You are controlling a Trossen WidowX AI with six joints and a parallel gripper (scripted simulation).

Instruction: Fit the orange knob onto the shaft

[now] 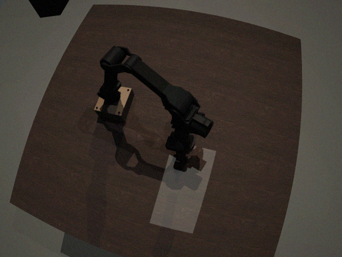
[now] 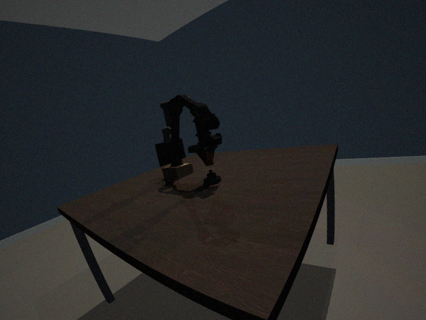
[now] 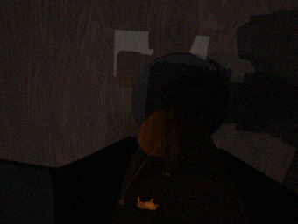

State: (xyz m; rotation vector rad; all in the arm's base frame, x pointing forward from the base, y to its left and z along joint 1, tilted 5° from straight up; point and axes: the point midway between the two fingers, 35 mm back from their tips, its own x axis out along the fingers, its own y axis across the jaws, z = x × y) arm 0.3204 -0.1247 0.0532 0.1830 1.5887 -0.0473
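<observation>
Right now the round pedestal is 6 cm below my gripper tip and 1 cm to the right of it. Also, from my gripper tip: orange knob (2 cm above).
</observation>
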